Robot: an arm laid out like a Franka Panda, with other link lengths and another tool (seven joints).
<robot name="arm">
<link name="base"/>
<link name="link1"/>
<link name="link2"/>
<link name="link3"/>
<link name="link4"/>
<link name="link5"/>
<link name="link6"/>
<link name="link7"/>
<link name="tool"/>
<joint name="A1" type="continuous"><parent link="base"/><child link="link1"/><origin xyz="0 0 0.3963"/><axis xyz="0 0 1"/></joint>
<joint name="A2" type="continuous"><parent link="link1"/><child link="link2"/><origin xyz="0 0 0"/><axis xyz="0 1 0"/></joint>
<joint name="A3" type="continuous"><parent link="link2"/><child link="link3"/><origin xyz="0 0 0.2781"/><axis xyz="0 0 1"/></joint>
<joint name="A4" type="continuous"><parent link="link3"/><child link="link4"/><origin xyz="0.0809 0 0"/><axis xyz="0 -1 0"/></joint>
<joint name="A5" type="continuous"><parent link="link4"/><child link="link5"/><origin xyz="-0.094 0 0.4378"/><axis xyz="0 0 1"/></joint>
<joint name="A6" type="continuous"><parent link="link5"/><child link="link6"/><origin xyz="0 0 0"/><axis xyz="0 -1 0"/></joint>
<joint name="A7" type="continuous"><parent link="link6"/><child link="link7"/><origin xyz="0.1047 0 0"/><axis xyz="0 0 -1"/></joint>
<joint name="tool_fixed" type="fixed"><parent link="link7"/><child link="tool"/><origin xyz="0.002 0.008 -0.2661" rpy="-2.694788 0 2.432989"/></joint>
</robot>
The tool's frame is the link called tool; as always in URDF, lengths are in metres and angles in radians. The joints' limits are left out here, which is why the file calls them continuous.
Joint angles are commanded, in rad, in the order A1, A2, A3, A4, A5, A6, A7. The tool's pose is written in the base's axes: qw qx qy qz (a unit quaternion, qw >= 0); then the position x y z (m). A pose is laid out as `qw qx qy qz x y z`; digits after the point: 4 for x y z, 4 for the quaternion.
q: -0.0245 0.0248 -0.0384 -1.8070 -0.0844 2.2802 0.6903
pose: 0.0521 0.6635 0.7440 -0.0584 0.7488 -0.0531 0.4587
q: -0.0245 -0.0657 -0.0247 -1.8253 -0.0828 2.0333 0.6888
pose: 0.0157 -0.6581 -0.7443 0.1126 0.6879 -0.0447 0.4634
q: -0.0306 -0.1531 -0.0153 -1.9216 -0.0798 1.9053 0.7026
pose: 0.0707 -0.6566 -0.7353 0.1526 0.6308 -0.0413 0.4415
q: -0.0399 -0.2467 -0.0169 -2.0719 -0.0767 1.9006 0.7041
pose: 0.0967 -0.6560 -0.7292 0.1691 0.5875 -0.0449 0.4098
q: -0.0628 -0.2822 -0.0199 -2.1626 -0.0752 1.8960 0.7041
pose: 0.1228 -0.6598 -0.7179 0.1847 0.5587 -0.0573 0.3779
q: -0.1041 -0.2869 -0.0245 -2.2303 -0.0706 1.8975 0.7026
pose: 0.1527 -0.6692 -0.6999 0.1975 0.5343 -0.0787 0.3432
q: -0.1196 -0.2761 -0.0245 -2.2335 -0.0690 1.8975 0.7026
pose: 0.1601 -0.6732 -0.6937 0.1997 0.5314 -0.0864 0.3357
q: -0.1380 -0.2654 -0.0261 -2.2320 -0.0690 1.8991 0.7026
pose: 0.1651 -0.6792 -0.6865 0.2002 0.5299 -0.0970 0.3309
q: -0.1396 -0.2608 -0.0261 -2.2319 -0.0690 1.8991 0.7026
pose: 0.1670 -0.6793 -0.6857 0.2014 0.5294 -0.0978 0.3284
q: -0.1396 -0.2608 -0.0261 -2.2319 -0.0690 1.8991 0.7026
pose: 0.1670 -0.6793 -0.6857 0.2014 0.5294 -0.0978 0.3284
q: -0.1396 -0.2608 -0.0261 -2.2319 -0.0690 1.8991 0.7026
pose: 0.1670 -0.6793 -0.6857 0.2014 0.5294 -0.0978 0.3284
